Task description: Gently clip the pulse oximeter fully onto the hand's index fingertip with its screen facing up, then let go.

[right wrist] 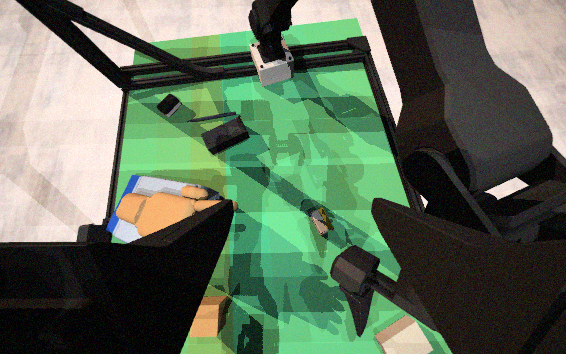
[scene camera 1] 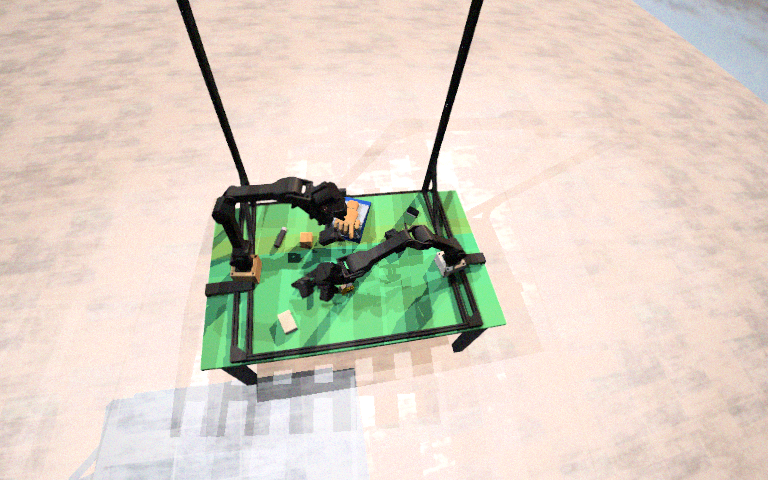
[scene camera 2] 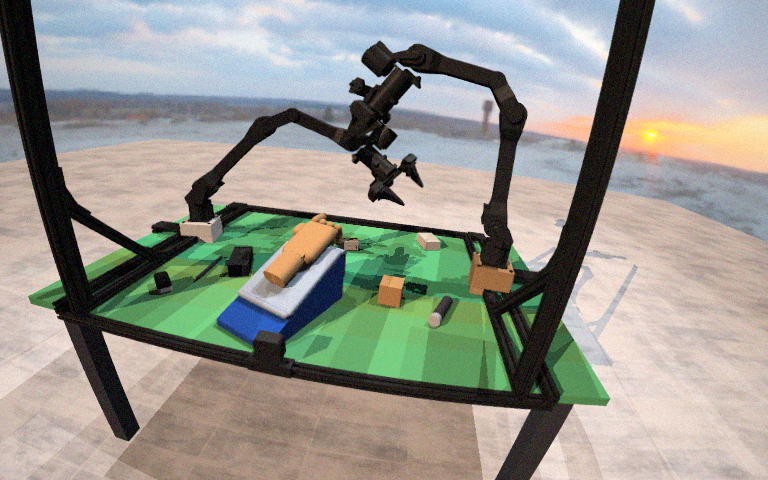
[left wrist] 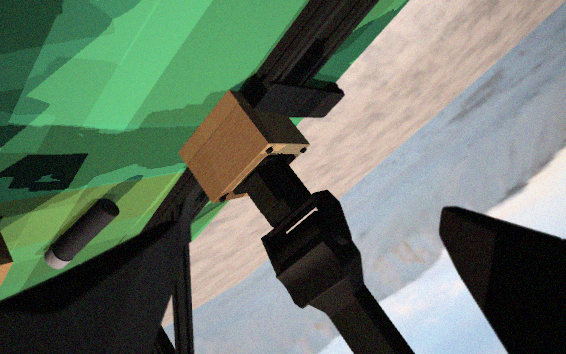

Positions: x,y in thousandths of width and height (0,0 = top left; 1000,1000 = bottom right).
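Open and holding nothing, the right gripper (scene camera 2: 458,289) is visible in scene camera 1 (scene camera 1: 449,480) and in the right wrist view (right wrist: 534,581) as well. The left gripper (scene camera 2: 538,409) is in the scene too; the left wrist view (left wrist: 550,643) and scene camera 1 (scene camera 1: 389,584) also show it. On the table rest a dark cylinder with white tip (left wrist: 109,716) and a tan cube (right wrist: 372,900). The dark cylinder with white tip is out of frame in the right wrist view. A blue and grey wedge (scene camera 2: 339,636) is visible too, and the right wrist view also shows the wedge (right wrist: 257,524).
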